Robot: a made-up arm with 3 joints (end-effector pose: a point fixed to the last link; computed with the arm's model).
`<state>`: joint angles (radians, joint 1 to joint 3).
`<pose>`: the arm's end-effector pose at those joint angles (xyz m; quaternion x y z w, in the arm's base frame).
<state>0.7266 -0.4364 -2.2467</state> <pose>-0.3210 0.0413 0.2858 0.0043 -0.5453 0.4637 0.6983</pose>
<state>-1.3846 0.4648 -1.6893</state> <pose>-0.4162 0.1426 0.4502 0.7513 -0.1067 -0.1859 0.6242</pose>
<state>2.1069 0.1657 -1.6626</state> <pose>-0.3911 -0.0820 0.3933 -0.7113 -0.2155 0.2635 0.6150</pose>
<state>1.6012 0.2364 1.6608</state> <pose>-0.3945 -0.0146 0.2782 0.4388 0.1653 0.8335 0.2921</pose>
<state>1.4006 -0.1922 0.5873</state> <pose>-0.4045 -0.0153 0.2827 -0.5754 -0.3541 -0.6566 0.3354</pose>
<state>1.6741 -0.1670 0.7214</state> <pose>-0.4041 -0.0414 0.2982 -0.6012 -0.4203 -0.6495 0.2000</pose>
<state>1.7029 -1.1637 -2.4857</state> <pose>-0.2856 0.0029 0.3217 -0.1348 -0.2551 0.9101 0.2974</pose>
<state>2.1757 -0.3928 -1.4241</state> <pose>-0.3476 -0.0820 0.4029 -0.6590 -0.3365 0.4200 0.5255</pose>
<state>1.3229 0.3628 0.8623</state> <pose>-0.4260 0.0252 0.2798 -0.6428 -0.1143 -0.7544 0.0681</pose>
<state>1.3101 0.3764 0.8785</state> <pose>-0.4260 0.0277 0.2795 -0.6422 -0.1034 -0.7571 0.0603</pose>
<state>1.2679 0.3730 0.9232</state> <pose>-0.4246 0.0331 0.2781 -0.6347 -0.0836 -0.7663 0.0551</pose>
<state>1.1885 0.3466 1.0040</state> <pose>-0.4212 0.0423 0.2760 -0.6181 -0.0514 -0.7826 0.0532</pose>
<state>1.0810 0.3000 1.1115</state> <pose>-0.4161 0.0547 0.2743 -0.5940 -0.0082 -0.8026 0.0537</pose>
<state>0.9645 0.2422 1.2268</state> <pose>-0.4101 0.0683 0.2740 -0.5665 0.0406 -0.8212 0.0554</pose>
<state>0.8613 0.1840 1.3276</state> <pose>-0.4043 0.0804 0.2752 -0.5406 0.0855 -0.8349 0.0581</pose>
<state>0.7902 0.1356 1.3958</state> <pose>-0.3998 0.0885 0.2768 -0.5206 0.1165 -0.8435 0.0623</pose>
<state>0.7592 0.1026 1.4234</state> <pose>-0.3974 0.0919 0.2775 -0.5089 0.1277 -0.8485 0.0689</pose>
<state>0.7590 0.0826 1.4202</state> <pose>-0.3967 0.0915 0.2771 -0.5038 0.1232 -0.8515 0.0772</pose>
